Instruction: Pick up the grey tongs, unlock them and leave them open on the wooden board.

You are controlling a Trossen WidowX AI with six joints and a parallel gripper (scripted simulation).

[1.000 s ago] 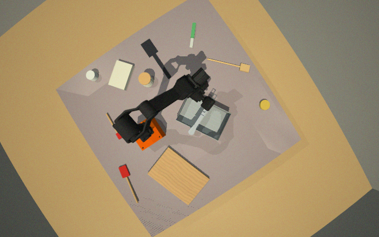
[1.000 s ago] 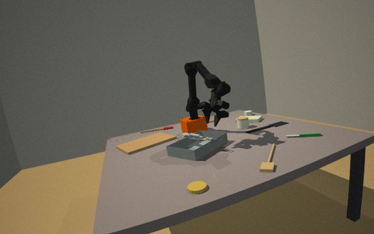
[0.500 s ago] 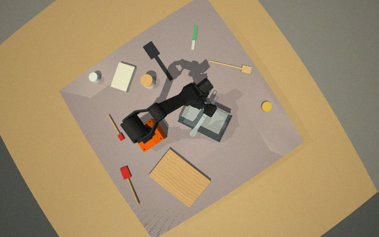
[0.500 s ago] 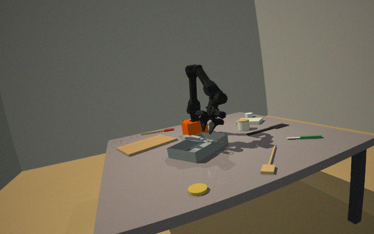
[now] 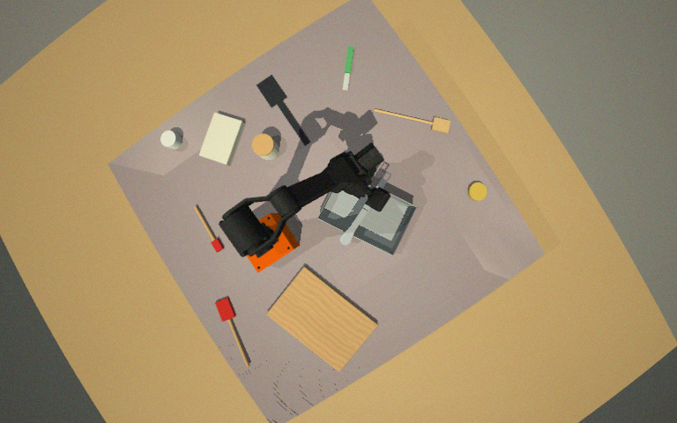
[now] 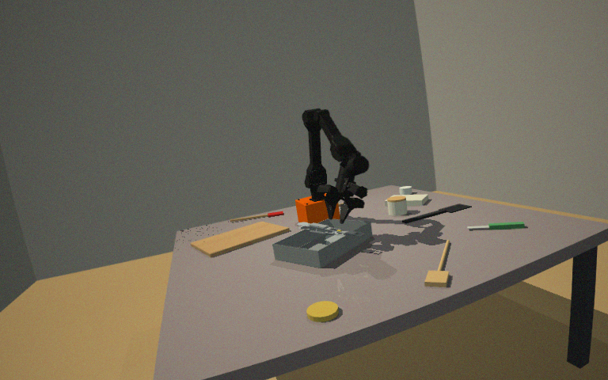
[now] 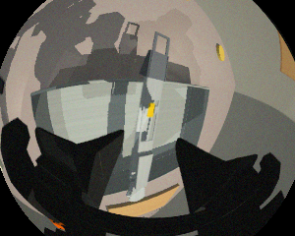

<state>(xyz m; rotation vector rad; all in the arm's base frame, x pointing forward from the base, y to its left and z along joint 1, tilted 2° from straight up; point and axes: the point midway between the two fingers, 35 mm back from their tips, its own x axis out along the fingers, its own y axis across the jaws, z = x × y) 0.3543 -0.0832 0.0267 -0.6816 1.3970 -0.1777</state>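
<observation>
Now: gripper tip 3 cm past the grey roasting tin, 4 cm to the left of it and 6 cm above it. The rest, counted from my gripper tip: cork-lidded jar (18 cm behind, 39 cm to the left, 6 cm below); then wooden board (41 cm behind, 26 cm to the right, 8 cm below); then yellow disc (37 cm ahead, 23 cm to the right, 8 cm below).
</observation>
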